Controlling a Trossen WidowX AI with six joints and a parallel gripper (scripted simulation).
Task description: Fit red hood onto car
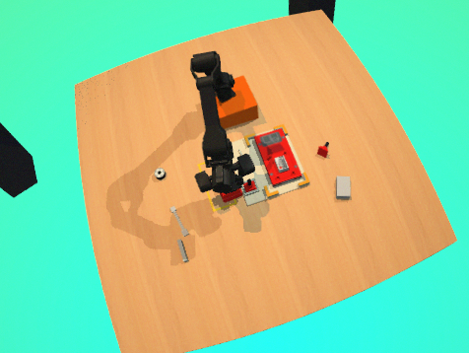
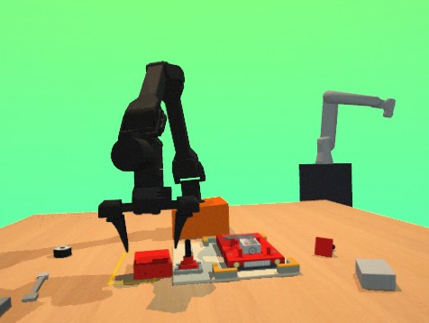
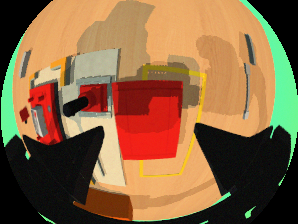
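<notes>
The red hood lies 2 cm below my gripper tip. Round my gripper tip: black wheel: 19 cm to the right, 17 cm behind, 3 cm below; grey engine block: 20 cm to the left, 2 cm below, 2 cm ahead.
</notes>
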